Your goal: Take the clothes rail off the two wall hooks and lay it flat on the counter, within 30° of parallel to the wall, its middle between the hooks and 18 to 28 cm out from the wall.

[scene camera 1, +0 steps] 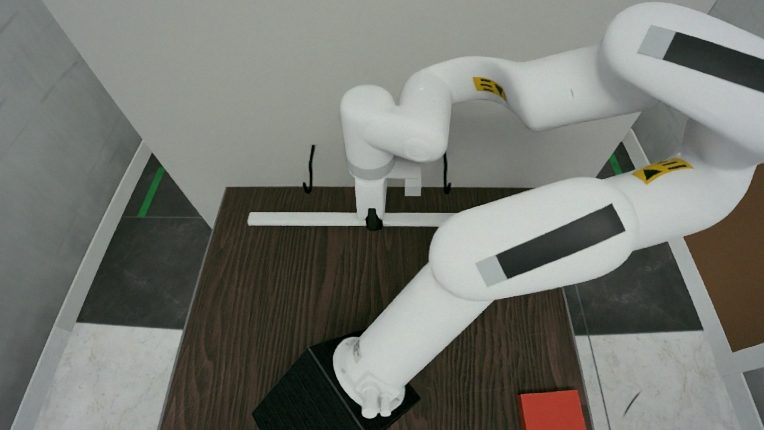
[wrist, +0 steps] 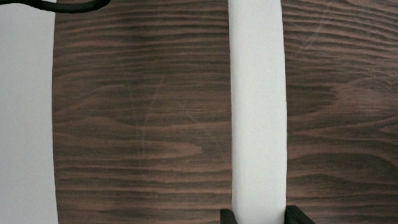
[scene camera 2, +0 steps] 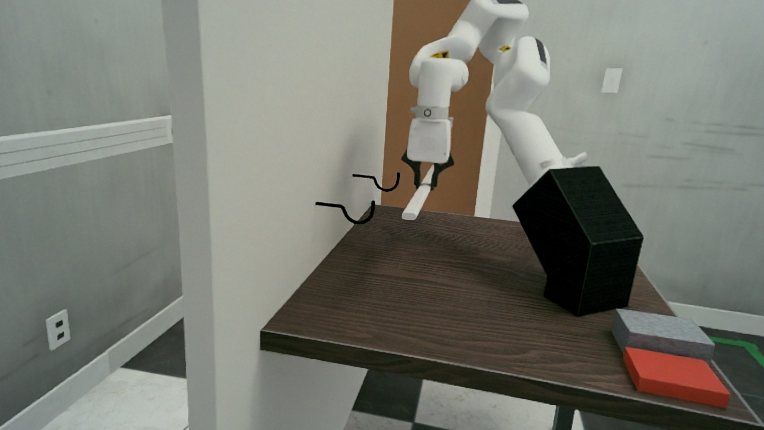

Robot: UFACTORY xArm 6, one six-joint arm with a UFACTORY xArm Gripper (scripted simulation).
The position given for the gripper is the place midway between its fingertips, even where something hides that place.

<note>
In view: the gripper (scene camera 2: 425, 188), a white clothes rail (scene camera 1: 255, 218), a grey block (scene camera 2: 677, 336) and a red block (scene camera 2: 684, 378).
The white clothes rail also shows in the wrist view (wrist: 258, 93). The gripper also shows in scene camera 1 (scene camera 1: 375, 220). Scene camera 1 misses the grey block: it is out of frame. The wrist view does not show the grey block: it is out of frame.
</note>
